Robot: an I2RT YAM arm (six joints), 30 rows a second.
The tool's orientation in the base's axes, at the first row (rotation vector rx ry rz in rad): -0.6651 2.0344 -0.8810
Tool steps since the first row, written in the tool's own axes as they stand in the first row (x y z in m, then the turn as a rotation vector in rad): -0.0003 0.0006 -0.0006 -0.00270 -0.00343 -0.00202; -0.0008 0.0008 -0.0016 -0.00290 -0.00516 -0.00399; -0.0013 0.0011 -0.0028 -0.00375 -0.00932 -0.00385; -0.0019 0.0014 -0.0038 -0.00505 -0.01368 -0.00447; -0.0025 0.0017 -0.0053 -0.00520 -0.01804 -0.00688; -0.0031 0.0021 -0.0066 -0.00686 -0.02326 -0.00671; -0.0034 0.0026 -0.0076 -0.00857 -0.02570 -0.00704; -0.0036 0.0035 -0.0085 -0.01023 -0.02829 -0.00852; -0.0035 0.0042 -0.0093 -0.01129 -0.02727 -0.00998; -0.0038 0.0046 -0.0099 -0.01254 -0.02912 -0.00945; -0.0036 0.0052 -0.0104 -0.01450 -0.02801 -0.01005
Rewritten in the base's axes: -0.0004 0.0008 -0.0001 0.00027 0.00048 0.00478; -0.0010 0.0016 0.0004 -0.00101 0.00024 0.00706; -0.0018 0.0026 0.0010 0.00016 -0.00178 0.01061; -0.0023 0.0035 0.0014 0.00097 -0.00335 0.01485; -0.0033 0.0047 0.0021 -0.00032 -0.00509 0.01933; -0.0041 0.0058 0.0027 0.00146 -0.00721 0.02406; -0.0049 0.0067 0.0029 0.00246 -0.00740 0.02688; -0.0056 0.0077 0.0027 0.00249 -0.00732 0.03029; -0.0064 0.0083 0.0024 0.00171 -0.00543 0.03063; -0.0068 0.0090 0.0025 0.00309 -0.00588 0.03241; -0.0074 0.0094 0.0022 0.00348 -0.00361 0.03272
